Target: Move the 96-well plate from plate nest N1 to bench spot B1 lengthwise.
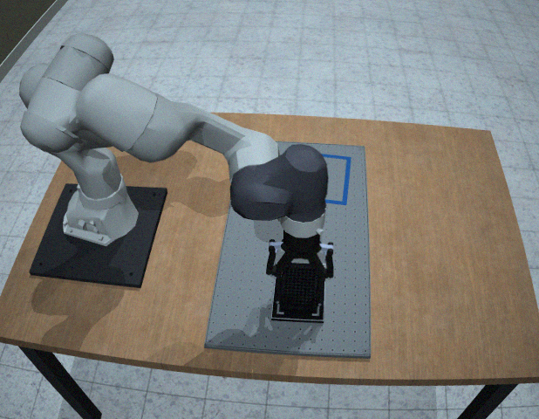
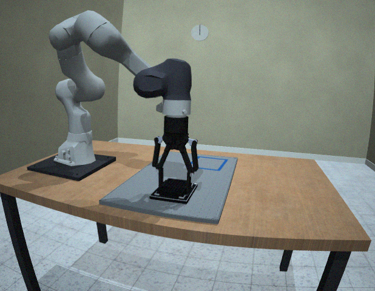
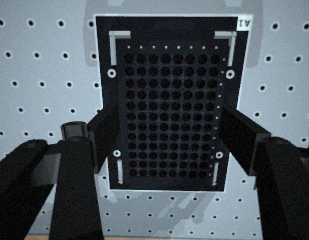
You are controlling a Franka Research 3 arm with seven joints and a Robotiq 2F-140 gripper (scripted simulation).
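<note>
Now: hand 2 cm above the black 96-well plate. Round my hand: black plate nest N1: 3 cm below.
</note>
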